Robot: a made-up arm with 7 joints. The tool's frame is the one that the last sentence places.
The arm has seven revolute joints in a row. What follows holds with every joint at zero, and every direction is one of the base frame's. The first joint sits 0.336 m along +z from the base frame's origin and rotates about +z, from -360 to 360 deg. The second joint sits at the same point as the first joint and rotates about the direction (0, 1, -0.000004), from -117.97 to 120 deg. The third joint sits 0.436 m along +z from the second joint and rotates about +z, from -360 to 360 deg. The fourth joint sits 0.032 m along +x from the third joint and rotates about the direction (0, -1, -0.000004), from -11 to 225 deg. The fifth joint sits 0.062 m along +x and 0.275 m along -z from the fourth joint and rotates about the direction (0, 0.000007, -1), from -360 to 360 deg. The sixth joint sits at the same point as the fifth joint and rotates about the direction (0, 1, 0.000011), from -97 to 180 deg. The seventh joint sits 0.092 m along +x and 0.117 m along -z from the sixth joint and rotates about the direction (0, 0.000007, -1), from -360 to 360 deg. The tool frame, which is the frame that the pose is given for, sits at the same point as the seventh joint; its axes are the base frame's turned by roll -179.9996, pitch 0 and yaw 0 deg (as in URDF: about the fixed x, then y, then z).
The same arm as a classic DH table. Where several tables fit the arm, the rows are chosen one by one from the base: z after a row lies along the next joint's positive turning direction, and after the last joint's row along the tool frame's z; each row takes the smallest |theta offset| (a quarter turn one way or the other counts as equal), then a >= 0, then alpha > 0; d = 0 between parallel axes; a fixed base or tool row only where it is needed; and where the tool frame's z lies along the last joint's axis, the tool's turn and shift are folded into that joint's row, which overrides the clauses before.
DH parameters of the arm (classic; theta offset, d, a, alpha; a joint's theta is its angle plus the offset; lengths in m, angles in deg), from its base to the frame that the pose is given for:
joint 1: 0.00 0.3360 0.0000 -90.00
joint 2: 0.00 0.0000 0.0000 90.00
joint 3: 0.00 0.4360 0.0320 90.00
joint 4: 0.00 0.0000 0.0620 90.00
joint 5: 0.00 0.2750 0.0000 90.00
joint 6: 0.00 0.0000 0.0920 -90.00
joint 7: 0.00 0.1170 0.0000 0.00
Joint limits (deg, base to tool): -360.00..360.00 -117.97..120.00 -360.00..360.00 -11.00..225.00 -360.00..360.00 -97.00..180.00 -360.00..360.00

